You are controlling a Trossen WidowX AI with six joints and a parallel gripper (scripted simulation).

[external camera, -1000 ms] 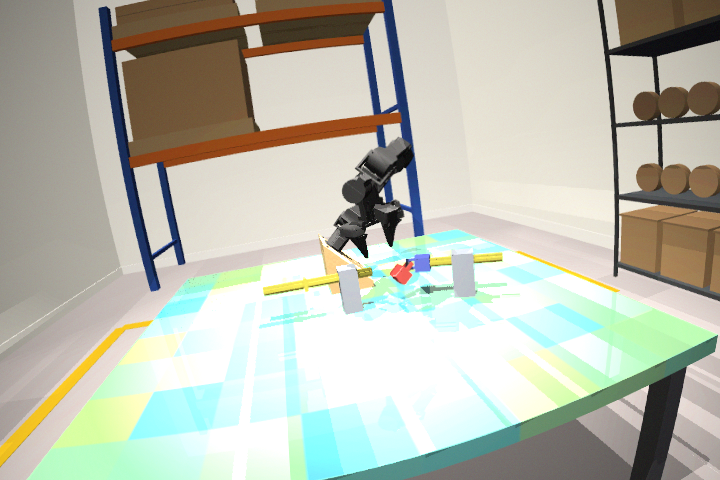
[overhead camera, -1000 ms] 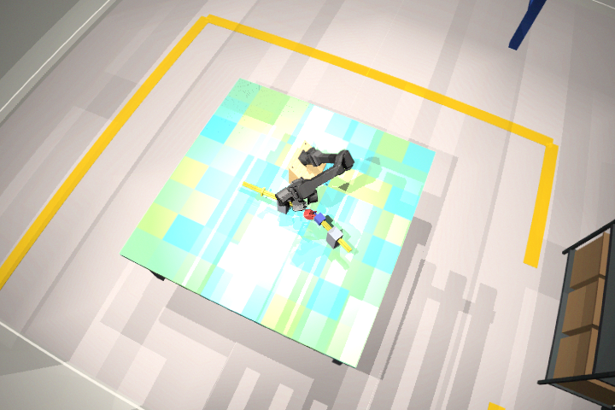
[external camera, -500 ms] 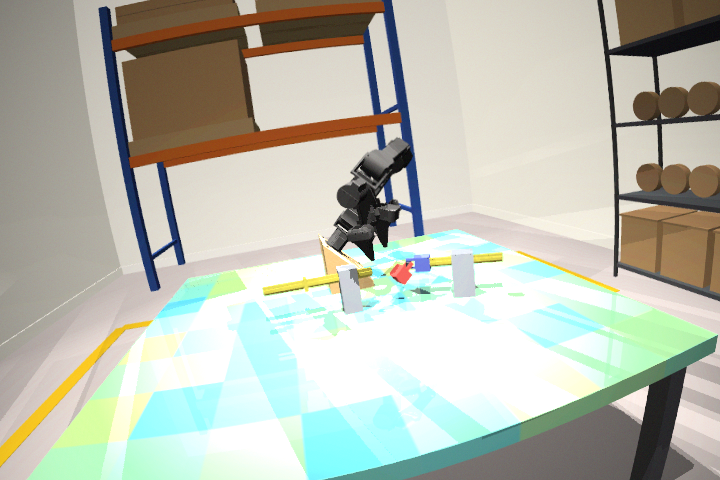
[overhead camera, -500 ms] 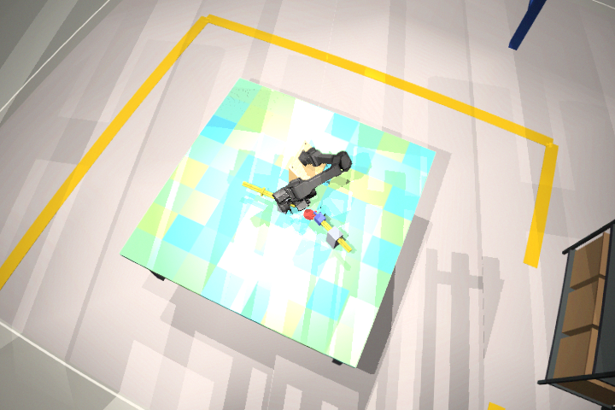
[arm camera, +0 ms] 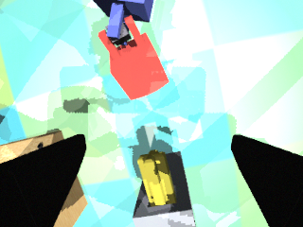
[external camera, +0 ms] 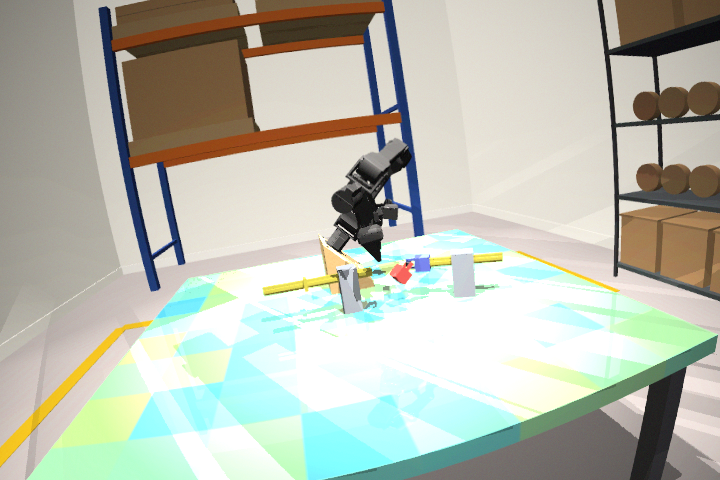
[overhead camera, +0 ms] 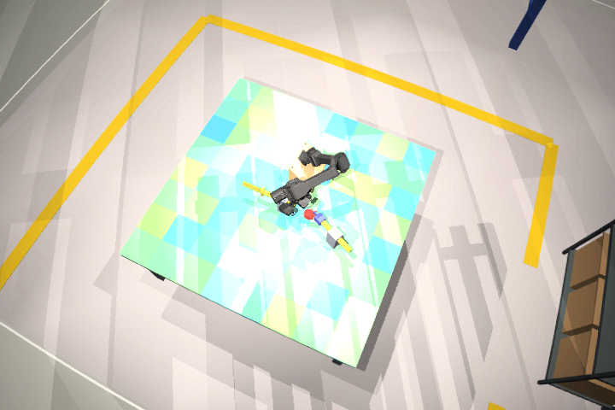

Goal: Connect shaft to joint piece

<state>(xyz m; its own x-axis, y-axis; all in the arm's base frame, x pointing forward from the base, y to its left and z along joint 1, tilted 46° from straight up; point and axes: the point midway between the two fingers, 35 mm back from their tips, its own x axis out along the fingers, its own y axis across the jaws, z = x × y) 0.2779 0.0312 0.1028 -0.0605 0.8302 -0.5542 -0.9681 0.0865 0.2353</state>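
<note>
Right now the red joint piece is 1 cm behind my gripper tip, 6 cm to the left of it and 6 cm below it.
</note>
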